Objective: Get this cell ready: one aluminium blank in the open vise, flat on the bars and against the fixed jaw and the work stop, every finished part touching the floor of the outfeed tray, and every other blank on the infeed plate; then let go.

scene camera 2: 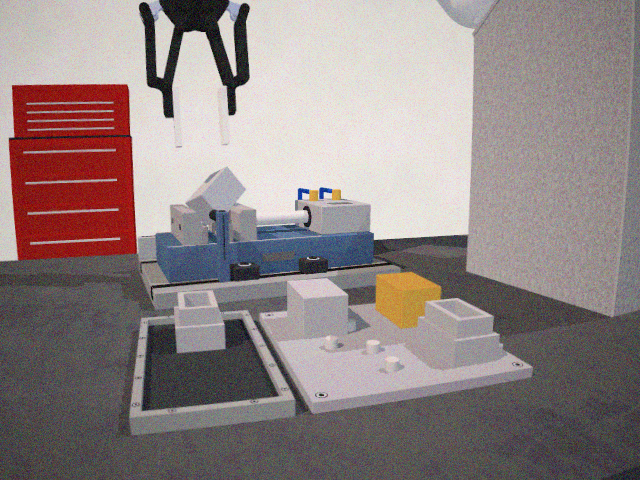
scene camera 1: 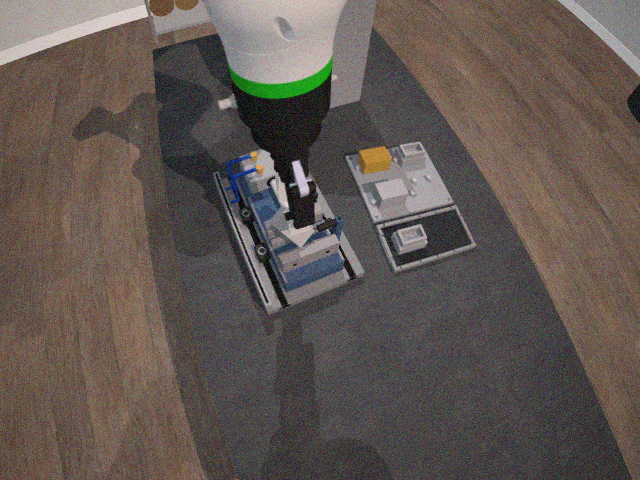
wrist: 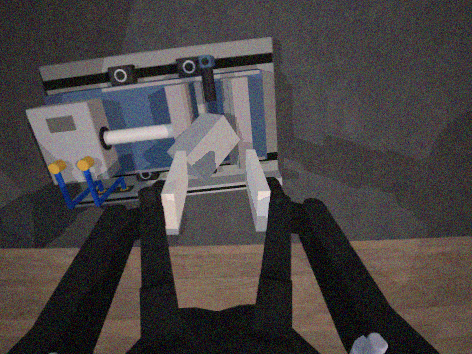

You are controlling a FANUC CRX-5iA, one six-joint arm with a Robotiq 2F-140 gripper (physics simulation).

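Places are measured from the arm's base along level axes (x ahead, y left, z up), in metres.
Where they show: gripper, fingertip midpoint: [scene camera 2: 202, 145] [scene camera 1: 293, 214] [wrist: 216, 166].
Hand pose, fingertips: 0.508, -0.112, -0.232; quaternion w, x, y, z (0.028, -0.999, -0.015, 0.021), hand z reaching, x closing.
Each offset is from my fingertips to the top centre of the thing, as dx, dy, dz. "pt": to the spot under its first point.
My gripper [scene camera 2: 201, 145] [wrist: 216, 166] is partly open and empty, above the vise {-0.074, +0.000, -0.071} [scene camera 1: 315, 271] [scene camera 2: 310, 249]. Below it a grey aluminium blank {-0.016, -0.001, -0.025} [scene camera 1: 299, 236] [scene camera 2: 219, 191] [wrist: 217, 137] lies tilted and turned across the jaw tops, not flat between the fixed jaw [scene camera 2: 188, 223] [wrist: 242, 100] and the moving jaw [scene camera 2: 244, 222] [wrist: 177, 105]. The work stop {-0.012, +0.061, -0.074} [wrist: 209, 85] is beside it. A hollow finished part {+0.022, +0.222, -0.130} [scene camera 1: 410, 237] [scene camera 2: 199, 330] stands in the outfeed tray [scene camera 1: 439, 256] [scene camera 2: 211, 421]. The infeed plate {-0.125, +0.266, -0.162} [scene camera 1: 434, 191] [scene camera 2: 351, 384] bears a plain grey blank {-0.083, +0.221, -0.127} [scene camera 1: 391, 192] [scene camera 2: 317, 304], an orange block {-0.172, +0.221, -0.127} [scene camera 1: 374, 160] [scene camera 2: 408, 299] and a hollow stepped part {-0.173, +0.311, -0.128} [scene camera 1: 412, 155] [scene camera 2: 460, 333].
Small round pegs {pt -0.106, +0.298, -0.156} [scene camera 2: 372, 346] stand on the infeed plate. Yellow-capped blue handles {pt -0.177, -0.027, -0.063} [scene camera 1: 255, 156] [scene camera 2: 312, 194] [wrist: 86, 163] stand at the vise's screw end. A red cabinet [scene camera 2: 72, 170] and a tall grey pedestal [scene camera 2: 547, 155] stand behind.
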